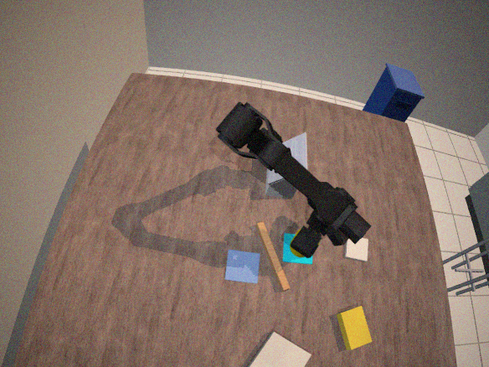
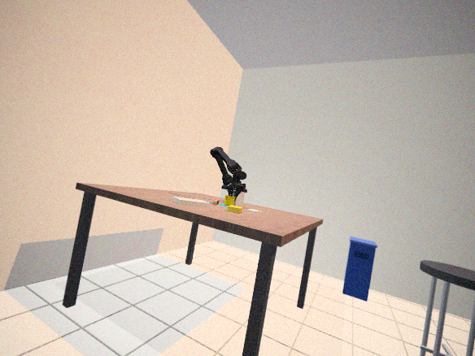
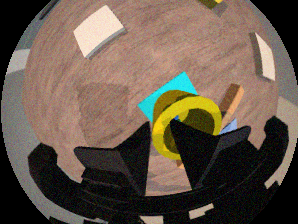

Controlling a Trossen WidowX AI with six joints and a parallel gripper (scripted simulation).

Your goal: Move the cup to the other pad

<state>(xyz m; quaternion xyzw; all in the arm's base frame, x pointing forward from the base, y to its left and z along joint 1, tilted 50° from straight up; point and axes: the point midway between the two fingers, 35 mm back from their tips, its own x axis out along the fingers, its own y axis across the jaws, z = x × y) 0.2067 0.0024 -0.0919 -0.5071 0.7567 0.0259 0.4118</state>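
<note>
My gripper tip is 20 mm short of the yellow cup, 10 mm to the left of it and 10 mm above it. Also, from my gripper tip: white tile: 30 mm ahead, 180 mm to the left, 40 mm below; wooden bar: 50 mm ahead, 100 mm to the right, 40 mm below; cyan pad: 20 mm ahead, 20 mm to the right, 50 mm below.
</note>
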